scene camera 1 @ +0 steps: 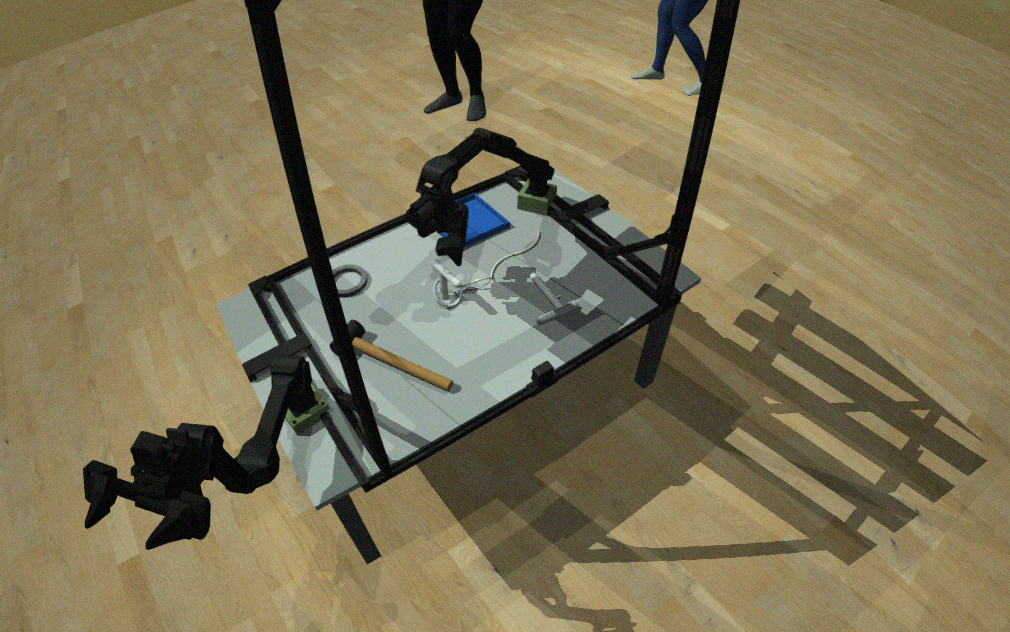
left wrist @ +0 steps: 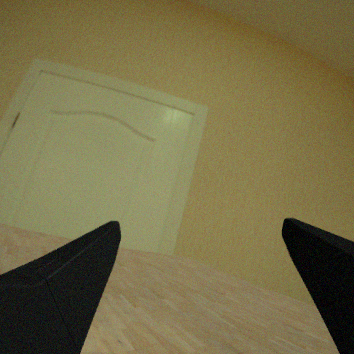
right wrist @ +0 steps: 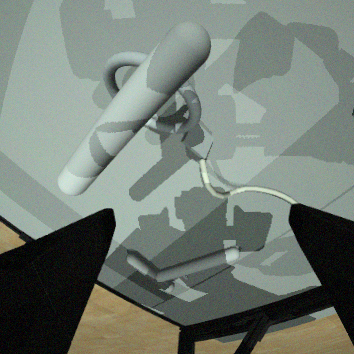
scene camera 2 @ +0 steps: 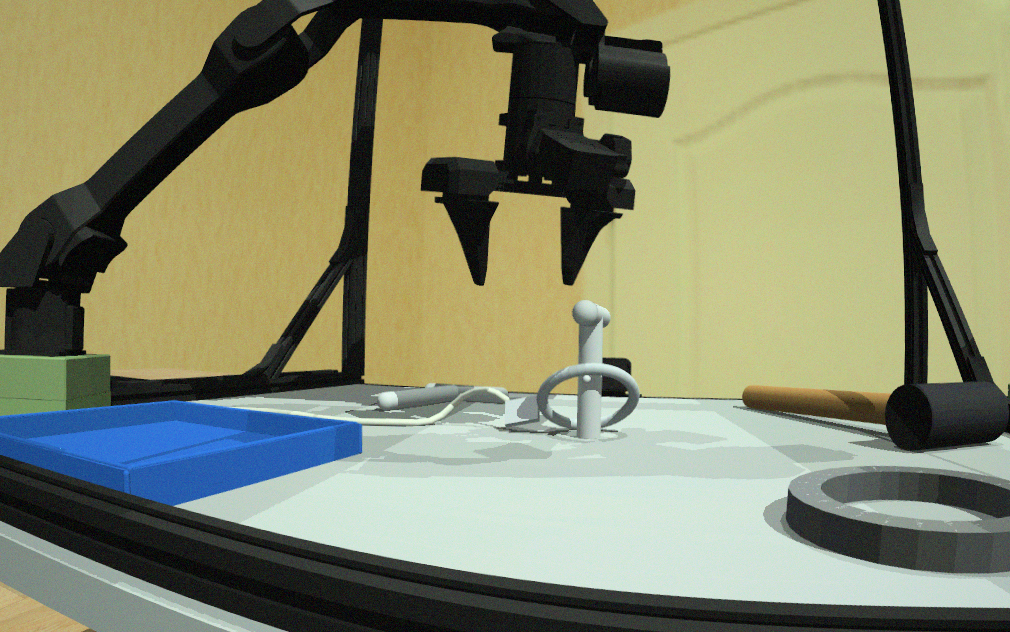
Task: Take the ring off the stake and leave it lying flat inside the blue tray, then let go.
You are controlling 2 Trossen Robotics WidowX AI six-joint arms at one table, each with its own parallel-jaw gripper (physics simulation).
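Seen in the pictures: left gripper, fingertip midpoint: (scene camera 1: 115, 536) (left wrist: 201, 228); right gripper, fingertip midpoint: (scene camera 1: 461, 254) (right wrist: 201, 214) (scene camera 2: 525, 285); left arm's base, origin of the base link: (scene camera 1: 300, 401); right arm's base, origin of the base link: (scene camera 1: 537, 189) (scene camera 2: 42, 354).
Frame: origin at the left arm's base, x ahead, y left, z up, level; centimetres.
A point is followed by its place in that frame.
A light grey ring (scene camera 1: 449, 305) @[x 47.4, y 2.4, z -2.4 cm] (scene camera 2: 542, 397) @[x 53.1, y 7.1, z -0.6 cm] (right wrist: 195, 111) @[x 52.5, y 7.5, z 1.2 cm] hangs tilted around the post of the grey T-shaped stake (scene camera 1: 446, 273) @[x 48.7, y 4.2, z 7.2 cm] (scene camera 2: 589, 406) @[x 49.1, y 7.7, z -1.1 cm] (right wrist: 135, 107) @[x 49.4, y 7.0, z 7.4 cm], which stands upright. The blue tray (scene camera 1: 487, 216) @[x 80.8, y 25.4, z -3.2 cm] (scene camera 2: 245, 469) @[x 64.9, y 30.9, z -2.9 cm] lies on the table, left of the stake in scene camera 2; its visible inside holds no ring. My right gripper (scene camera 1: 454, 257) @[x 54.9, y 5.6, z 8.9 cm] (scene camera 2: 525, 283) @[x 54.9, y 5.6, z 8.9 cm] (right wrist: 201, 214) @[x 54.9, y 5.6, z 8.9 cm] is open and empty, pointing down, above the stake's top and slightly to its left in scene camera 2. My left gripper (scene camera 1: 119, 535) @[x -37.1, y -40.8, z 49.2 cm] (left wrist: 201, 228) @[x -37.1, y -40.8, z 49.2 cm] is open and empty, beyond the table's edge over the floor.
A second T-shaped piece (scene camera 1: 549, 292) @[x 70.1, y -12.2, z -1.9 cm] (scene camera 2: 420, 396) @[x 69.9, y -9.1, z -2.6 cm] (right wrist: 197, 265) @[x 70.1, y -9.6, z -2.2 cm] lies flat. A pale cord (scene camera 1: 513, 254) @[x 74.7, y 6.9, z -3.5 cm] (right wrist: 250, 189) @[x 64.4, y 4.8, z -3.2 cm] runs from a small block (scene camera 2: 521, 412) @[x 55.1, y 5.5, z -2.1 cm] (right wrist: 201, 142) @[x 55.6, y 5.2, z -1.8 cm] by the ring. A hammer (scene camera 1: 402, 363) @[x 25.9, y -6.4, z -0.8 cm] (scene camera 2: 815, 402) @[x 27.1, y -4.0, z -1.7 cm] and a dark flat ring (scene camera 2: 893, 547) @[x 35.2, y 35.7, z -3.1 cm] lie nearby. Black frame posts (scene camera 1: 290, 149) @[x 5.5, y -27.3, z 76.9 cm] rise.
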